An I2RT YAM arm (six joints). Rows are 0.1 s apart.
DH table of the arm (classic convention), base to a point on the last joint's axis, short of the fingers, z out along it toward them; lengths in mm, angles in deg. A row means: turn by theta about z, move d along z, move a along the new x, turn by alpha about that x. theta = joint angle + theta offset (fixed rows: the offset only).
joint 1: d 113.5; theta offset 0; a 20; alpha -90
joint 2: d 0; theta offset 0; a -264; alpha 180
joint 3: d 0; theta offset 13.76; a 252.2; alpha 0
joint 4: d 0; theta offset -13.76; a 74; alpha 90
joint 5: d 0; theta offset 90; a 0; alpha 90
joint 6: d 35.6; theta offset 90; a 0; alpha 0
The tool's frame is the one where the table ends.
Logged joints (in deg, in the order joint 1, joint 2, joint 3, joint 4, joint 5, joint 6), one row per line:
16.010 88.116 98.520 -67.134 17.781 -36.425
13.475 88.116 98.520 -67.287 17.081 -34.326
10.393 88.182 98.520 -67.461 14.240 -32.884
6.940 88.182 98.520 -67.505 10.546 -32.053
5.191 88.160 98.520 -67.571 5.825 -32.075
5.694 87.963 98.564 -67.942 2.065 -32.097
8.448 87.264 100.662 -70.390 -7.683 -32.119
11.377 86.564 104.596 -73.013 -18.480 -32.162
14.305 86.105 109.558 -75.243 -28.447 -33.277
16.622 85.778 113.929 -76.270 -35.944 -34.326
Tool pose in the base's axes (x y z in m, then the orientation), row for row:
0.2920 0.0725 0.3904 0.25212 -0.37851 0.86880 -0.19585
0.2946 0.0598 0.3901 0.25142 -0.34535 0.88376 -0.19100
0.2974 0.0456 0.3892 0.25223 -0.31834 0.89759 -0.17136
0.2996 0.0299 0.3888 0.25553 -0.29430 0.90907 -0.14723
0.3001 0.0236 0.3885 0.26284 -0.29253 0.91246 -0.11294
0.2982 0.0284 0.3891 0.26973 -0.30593 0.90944 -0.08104
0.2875 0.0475 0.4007 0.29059 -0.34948 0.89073 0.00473
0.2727 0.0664 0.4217 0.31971 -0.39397 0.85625 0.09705
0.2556 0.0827 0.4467 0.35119 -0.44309 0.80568 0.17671
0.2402 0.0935 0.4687 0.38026 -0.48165 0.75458 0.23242
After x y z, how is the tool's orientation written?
As a quaternion, w x y z.
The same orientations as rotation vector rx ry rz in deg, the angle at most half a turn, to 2 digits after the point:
-58.98 135.38 -30.52
-53.83 137.76 -29.77
-49.60 139.86 -26.70
-45.78 141.41 -22.90
-45.33 141.41 -17.50
-47.24 140.44 -12.51
-53.40 136.11 0.72
-59.34 128.96 14.62
-65.72 119.50 26.21
-70.46 110.39 34.00

